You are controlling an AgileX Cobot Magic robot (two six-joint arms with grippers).
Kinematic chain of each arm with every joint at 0, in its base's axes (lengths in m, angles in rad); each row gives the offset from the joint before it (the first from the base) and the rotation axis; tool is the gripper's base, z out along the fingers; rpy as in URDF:
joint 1: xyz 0 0 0.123 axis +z
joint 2: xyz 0 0 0 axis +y
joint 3: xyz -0.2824 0 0.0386 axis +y
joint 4: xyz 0.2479 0 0.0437 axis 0.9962 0 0.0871
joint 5: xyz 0 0 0 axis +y
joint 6: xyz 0.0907 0 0.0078 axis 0.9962 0 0.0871
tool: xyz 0 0 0 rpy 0 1.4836 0
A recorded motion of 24 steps. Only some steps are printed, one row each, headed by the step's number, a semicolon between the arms.
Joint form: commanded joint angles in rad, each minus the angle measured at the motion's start. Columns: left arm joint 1, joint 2, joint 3, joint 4, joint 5, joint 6; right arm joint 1, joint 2, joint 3, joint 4, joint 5, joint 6.
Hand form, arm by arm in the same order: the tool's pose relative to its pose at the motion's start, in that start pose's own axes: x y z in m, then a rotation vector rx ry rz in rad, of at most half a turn. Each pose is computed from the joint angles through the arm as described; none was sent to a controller.
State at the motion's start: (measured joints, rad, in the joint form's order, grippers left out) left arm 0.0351 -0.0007 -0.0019 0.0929 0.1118 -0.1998; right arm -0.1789 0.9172 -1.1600 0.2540 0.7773 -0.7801
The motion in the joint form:
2: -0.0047 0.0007 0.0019 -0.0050 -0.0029 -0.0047; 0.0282 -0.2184 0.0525 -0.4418 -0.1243 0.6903
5: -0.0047 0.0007 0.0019 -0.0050 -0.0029 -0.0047; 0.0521 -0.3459 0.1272 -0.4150 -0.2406 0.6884
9: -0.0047 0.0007 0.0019 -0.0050 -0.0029 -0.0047; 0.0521 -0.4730 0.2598 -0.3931 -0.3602 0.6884
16: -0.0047 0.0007 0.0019 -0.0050 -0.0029 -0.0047; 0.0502 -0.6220 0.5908 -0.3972 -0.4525 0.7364
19: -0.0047 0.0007 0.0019 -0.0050 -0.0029 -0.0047; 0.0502 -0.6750 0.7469 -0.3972 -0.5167 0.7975
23: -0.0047 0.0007 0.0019 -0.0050 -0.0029 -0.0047; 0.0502 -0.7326 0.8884 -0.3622 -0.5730 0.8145
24: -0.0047 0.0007 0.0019 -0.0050 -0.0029 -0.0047; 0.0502 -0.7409 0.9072 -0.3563 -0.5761 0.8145
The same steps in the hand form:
2: 0.0005 -0.0003 0.0002 0.0055 0.0004 -0.0095; 0.0096 -0.0071 -0.0695 0.3558 -0.1528 0.3360
5: 0.0005 -0.0003 0.0002 0.0055 0.0004 -0.0095; 0.0157 0.0076 -0.0970 0.3682 -0.3302 0.3271
9: 0.0005 -0.0003 0.0002 0.0055 0.0004 -0.0095; 0.0363 0.0255 -0.1079 0.3845 -0.4463 0.3253
16: 0.0005 -0.0003 0.0002 0.0055 0.0004 -0.0095; 0.1018 0.0631 -0.0697 0.3359 -0.3725 0.3681
19: 0.0005 -0.0003 0.0002 0.0055 0.0004 -0.0095; 0.1330 0.0810 -0.0488 0.3042 -0.3482 0.4266
23: 0.0005 -0.0003 0.0002 0.0055 0.0004 -0.0095; 0.1624 0.0991 -0.0323 0.2729 -0.3329 0.4748
24: 0.0005 -0.0003 0.0002 0.0055 0.0004 -0.0095; 0.1667 0.1017 -0.0301 0.2683 -0.3270 0.4808

